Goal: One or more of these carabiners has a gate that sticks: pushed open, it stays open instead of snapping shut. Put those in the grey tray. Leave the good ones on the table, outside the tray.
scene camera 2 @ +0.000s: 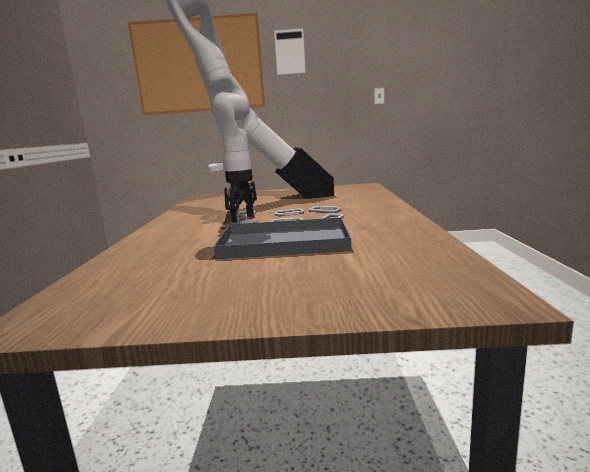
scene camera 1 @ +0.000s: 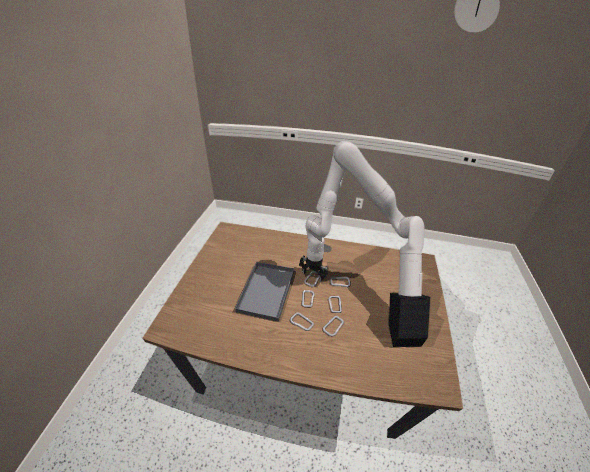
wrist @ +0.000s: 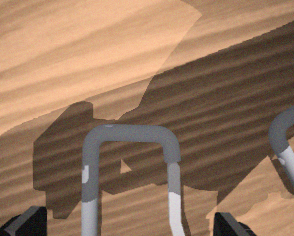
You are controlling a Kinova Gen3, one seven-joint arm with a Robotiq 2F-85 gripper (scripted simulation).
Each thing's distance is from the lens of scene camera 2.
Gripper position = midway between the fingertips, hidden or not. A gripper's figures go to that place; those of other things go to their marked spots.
my gripper (scene camera 2: 243,220): 1.16 m
grey tray (scene camera 2: 324,235): 0.99 m
